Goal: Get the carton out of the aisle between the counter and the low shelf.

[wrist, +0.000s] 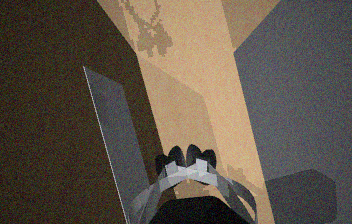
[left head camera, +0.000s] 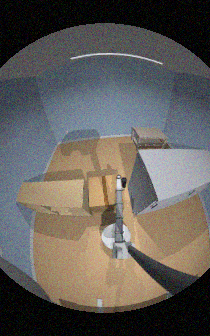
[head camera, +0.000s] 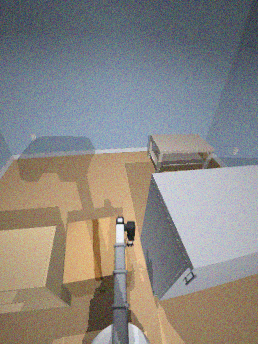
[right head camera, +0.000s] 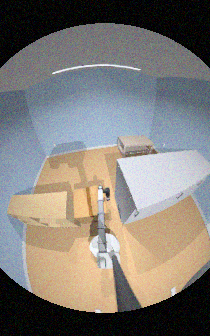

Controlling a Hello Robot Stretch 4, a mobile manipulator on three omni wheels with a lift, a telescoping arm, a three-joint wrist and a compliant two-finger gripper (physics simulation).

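Places are measured from the robot's base along level axes (x ahead, y left, z up), in metres.
Pixels of known places: gripper, fingertip midpoint: [wrist: 185, 158] [head camera: 129, 245] [right head camera: 107, 200].
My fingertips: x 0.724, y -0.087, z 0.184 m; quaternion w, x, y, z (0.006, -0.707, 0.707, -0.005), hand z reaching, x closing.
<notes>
Behind a point stands the place of what it marks.
The carton [head camera: 80, 250] @[x 0.602, y 0.292, z 0.378 m] [left head camera: 95, 192] @[x 0.588, y 0.300, z 0.378 m] [right head camera: 81, 202] @[x 0.610, y 0.280, z 0.378 m] is a tan box with a brown tape stripe. It stands on the floor close beside the low shelf [head camera: 25, 255] @[x 0.476, y 0.565, z 0.582 m] [left head camera: 52, 192] @[x 0.446, y 0.830, z 0.582 m] [right head camera: 40, 202] @[x 0.482, y 0.811, z 0.582 m], with a narrow strip of floor between it and the grey-white counter [head camera: 215, 215] @[x 0.540, y -0.499, z 0.882 m] [left head camera: 175, 167] @[x 0.626, y -0.622, z 0.882 m] [right head camera: 150, 180] @[x 0.541, y -0.494, z 0.882 m]. My gripper [head camera: 130, 244] @[x 0.724, y -0.087, z 0.184 m] [wrist: 185, 158] @[x 0.724, y -0.087, z 0.184 m] is low in that strip, between carton and counter. Its fingertips are close together with nothing seen between them. In the wrist view a dark brown surface, apparently the carton's shaded side, fills the left. Whether the gripper touches it I cannot tell.
My arm [head camera: 120, 280] @[x 0.340, y -0.001, z 0.608 m] reaches forward over the carton's right edge. The counter's dark side [wrist: 300, 100] @[x 0.776, y -0.227, z 0.180 m] rises close on the right in the wrist view. A small wooden table [head camera: 181, 143] @[x 2.214, y -0.972, z 0.422 m] [left head camera: 150, 134] @[x 2.102, y -0.936, z 0.422 m] [right head camera: 135, 142] @[x 2.079, y -0.919, z 0.422 m] stands beyond the counter near the back wall.
</notes>
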